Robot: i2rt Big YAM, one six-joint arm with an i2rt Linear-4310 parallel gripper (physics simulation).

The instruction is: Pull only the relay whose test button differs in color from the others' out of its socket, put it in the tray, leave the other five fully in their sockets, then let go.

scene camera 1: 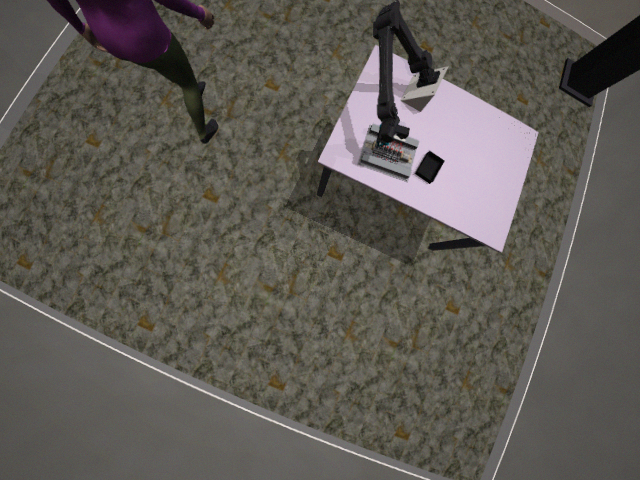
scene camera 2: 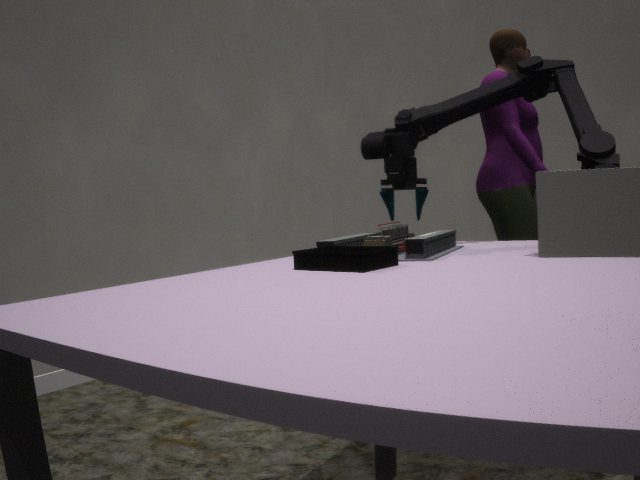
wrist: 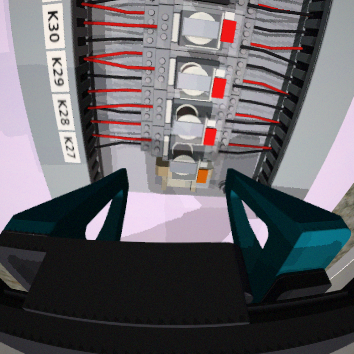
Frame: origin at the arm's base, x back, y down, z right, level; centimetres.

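Seen in the pictures: gripper, between the fingertips: (scene camera 1: 379, 141) (scene camera 2: 405, 220) (wrist: 176, 176); arm's base, origin of its link: (scene camera 1: 428, 80) (scene camera 2: 605, 202).
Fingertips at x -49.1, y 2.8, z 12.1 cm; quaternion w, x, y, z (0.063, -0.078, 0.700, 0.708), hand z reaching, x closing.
Note:
Offsets run from my fingertips to a thing's top centre. "pt": to the spot under its first point. Level surfaces: height alone.
My gripper (scene camera 2: 405, 219) (wrist: 176, 176) is open and empty, pointing down above the relay row. In the wrist view, a clear relay @[dx -0.8, dy +0.3, dz +0.0 cm] (wrist: 184, 166) with an orange button is at the row's near end, between the fingertips in the picture but below them. Relays with red buttons @[dx +0.1, dy +0.3, dz -8.3 cm] (wrist: 200, 29) @[dx -0.2, dy +0.3, dz -5.5 cm] (wrist: 193, 80) @[dx -0.5, dy +0.3, dz -2.8 cm] (wrist: 188, 126) stand in a line beyond it, in grey sockets. The rest of the row is cut off at the top edge. The black tray @[dx +2.7, dy +3.7, dz -34.6 cm] (scene camera 1: 430, 166) (scene camera 2: 330, 260) stands beside the relay panel (scene camera 1: 385, 168); no relay shows in it.
Slotted wire ducts @[dx +9.8, dy +2.9, dz -7.4 cm] (wrist: 86, 100) @[pt dx -8.2, dy +4.6, dz -5.9 cm] (wrist: 295, 95) run along both sides of the row, with red and black wires between. Labels K30 to K27 @[pt dx +7.9, dy +2.9, dz +0.9 cm] (wrist: 69, 146) line the left duct. A tan block @[dx -1.0, dy +3.2, dz +1.8 cm] (wrist: 162, 169) is by the near relay. A person (scene camera 1: 129, 31) (scene camera 2: 509, 134) stands beyond the table @[dy +7.3 cm] (scene camera 1: 475, 155).

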